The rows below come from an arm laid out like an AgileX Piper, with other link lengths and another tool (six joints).
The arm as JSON. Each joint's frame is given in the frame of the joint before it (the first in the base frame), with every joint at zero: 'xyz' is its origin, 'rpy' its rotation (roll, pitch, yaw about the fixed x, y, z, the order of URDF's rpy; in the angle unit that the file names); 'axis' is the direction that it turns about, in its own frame. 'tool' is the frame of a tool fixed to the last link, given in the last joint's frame.
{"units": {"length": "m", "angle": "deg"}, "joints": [
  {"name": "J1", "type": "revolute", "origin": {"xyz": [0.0, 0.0, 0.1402], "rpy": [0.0, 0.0, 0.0]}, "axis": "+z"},
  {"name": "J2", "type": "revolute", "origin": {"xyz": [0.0, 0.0, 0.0], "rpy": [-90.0, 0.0, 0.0]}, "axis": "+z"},
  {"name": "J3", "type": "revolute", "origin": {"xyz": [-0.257, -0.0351, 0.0], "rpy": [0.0, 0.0, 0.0]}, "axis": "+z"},
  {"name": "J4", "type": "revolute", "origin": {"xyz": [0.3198, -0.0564, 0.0], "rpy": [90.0, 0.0, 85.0]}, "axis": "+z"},
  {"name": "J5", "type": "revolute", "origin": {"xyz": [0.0, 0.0, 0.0], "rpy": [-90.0, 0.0, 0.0]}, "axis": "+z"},
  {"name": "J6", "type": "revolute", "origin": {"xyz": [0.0, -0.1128, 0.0], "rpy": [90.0, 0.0, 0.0]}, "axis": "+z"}
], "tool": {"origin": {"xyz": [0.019, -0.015, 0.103], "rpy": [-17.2, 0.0, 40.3]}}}
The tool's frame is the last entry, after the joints.
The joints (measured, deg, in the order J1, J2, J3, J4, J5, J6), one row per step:
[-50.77 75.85 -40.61 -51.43 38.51 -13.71]
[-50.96 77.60 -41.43 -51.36 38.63 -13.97]
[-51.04 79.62 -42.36 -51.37 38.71 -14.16]
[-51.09 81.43 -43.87 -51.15 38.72 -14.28]
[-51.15 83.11 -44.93 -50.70 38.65 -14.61]
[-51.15 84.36 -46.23 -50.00 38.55 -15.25]
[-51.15 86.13 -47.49 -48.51 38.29 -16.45]
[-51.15 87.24 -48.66 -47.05 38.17 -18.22]
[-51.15 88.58 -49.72 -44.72 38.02 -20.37]
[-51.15 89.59 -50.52 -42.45 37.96 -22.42]
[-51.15 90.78 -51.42 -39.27 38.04 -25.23]
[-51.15 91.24 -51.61 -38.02 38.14 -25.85]
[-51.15 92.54 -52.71 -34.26 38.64 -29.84]
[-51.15 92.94 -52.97 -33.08 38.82 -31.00]
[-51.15 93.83 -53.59 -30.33 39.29 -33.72]
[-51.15 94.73 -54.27 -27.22 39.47 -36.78]
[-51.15 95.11 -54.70 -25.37 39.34 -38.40]
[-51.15 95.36 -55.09 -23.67 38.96 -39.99]
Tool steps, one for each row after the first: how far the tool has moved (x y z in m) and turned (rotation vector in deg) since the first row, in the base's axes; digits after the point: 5 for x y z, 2 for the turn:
[0.00048 -0.00276 -0.00568 0.81 0.80 -0.12]
[0.00194 -0.00567 -0.01239 1.68 1.68 -0.10]
[0.00584 -0.01057 -0.01454 2.05 1.81 -0.18]
[0.00864 -0.01345 -0.01940 2.79 2.07 -0.19]
[0.01311 -0.01709 -0.02037 3.15 1.92 -0.01]
[0.01818 -0.01911 -0.02654 4.38 1.84 0.28]
[0.02301 -0.02125 -0.02875 5.21 1.89 0.94]
[0.02798 -0.02127 -0.03472 6.77 1.75 1.48]
[0.03203 -0.02036 -0.03998 8.25 1.56 1.94]
[0.03674 -0.01800 -0.04715 10.33 1.32 2.48]
[0.03770 -0.01607 -0.05102 11.26 1.06 2.28]
[0.04281 -0.01289 -0.05838 13.80 1.24 3.33]
[0.04411 -0.01140 -0.06116 14.66 1.28 3.59]
[0.04723 -0.00787 -0.06719 16.64 1.34 4.23]
[0.05223 -0.00443 -0.07304 18.61 1.02 5.19]
[0.05630 -0.00310 -0.07504 19.46 0.42 5.76]
[0.06105 -0.00258 -0.07593 19.99 -0.32 6.50]

